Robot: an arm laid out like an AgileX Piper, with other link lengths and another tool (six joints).
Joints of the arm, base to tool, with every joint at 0 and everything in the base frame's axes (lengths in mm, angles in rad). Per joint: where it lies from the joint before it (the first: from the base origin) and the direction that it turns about. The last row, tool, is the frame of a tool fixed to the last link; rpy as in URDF.
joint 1: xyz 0.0 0.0 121.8 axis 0 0 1
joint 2: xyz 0.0 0.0 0.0 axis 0 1 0
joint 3: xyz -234.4 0.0 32.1 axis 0 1 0
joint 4: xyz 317.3 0.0 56.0 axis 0.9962 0 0.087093
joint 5: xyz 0.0 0.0 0.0 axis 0 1 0
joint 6: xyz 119.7 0.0 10.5 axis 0.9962 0 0.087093
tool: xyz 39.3 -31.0 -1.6 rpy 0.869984 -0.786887 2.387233
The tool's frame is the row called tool.
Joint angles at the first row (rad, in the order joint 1, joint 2, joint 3, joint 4, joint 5, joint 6):
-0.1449 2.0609 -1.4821 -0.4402 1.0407 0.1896
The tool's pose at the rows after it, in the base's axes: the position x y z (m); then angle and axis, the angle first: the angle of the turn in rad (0 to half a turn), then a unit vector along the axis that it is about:
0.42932, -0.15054, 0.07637, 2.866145, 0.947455, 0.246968, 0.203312
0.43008, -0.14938, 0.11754, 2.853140, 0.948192, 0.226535, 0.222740
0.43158, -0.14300, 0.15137, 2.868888, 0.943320, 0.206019, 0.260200
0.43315, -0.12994, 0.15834, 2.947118, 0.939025, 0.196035, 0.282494
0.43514, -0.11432, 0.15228, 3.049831, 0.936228, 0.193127, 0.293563
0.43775, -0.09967, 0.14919, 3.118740, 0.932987, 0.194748, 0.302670
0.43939, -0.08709, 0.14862, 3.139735, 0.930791, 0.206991, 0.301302
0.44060, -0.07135, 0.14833, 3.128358, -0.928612, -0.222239, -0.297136
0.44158, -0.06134, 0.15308, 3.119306, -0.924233, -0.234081, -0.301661
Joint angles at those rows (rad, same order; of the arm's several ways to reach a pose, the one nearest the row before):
-0.1449 2.0315 -1.5266 -0.4230 1.0943 0.1896
-0.1449 1.9718 -1.5772 -0.3993 1.1673 0.1896
-0.1449 1.9125 -1.6125 -0.3451 1.1955 0.1874
-0.1449 1.8902 -1.6240 -0.2465 1.2032 0.1546
-0.1449 1.8900 -1.6240 -0.1341 1.2068 0.1055
-0.1355 1.8900 -1.6240 -0.0605 1.2081 0.0757
-0.1111 1.8900 -1.6240 -0.0479 1.2146 0.0673
-0.0765 1.8900 -1.6240 -0.0456 1.2245 0.0673
-0.0555 1.8789 -1.6240 -0.0403 1.2264 0.0605

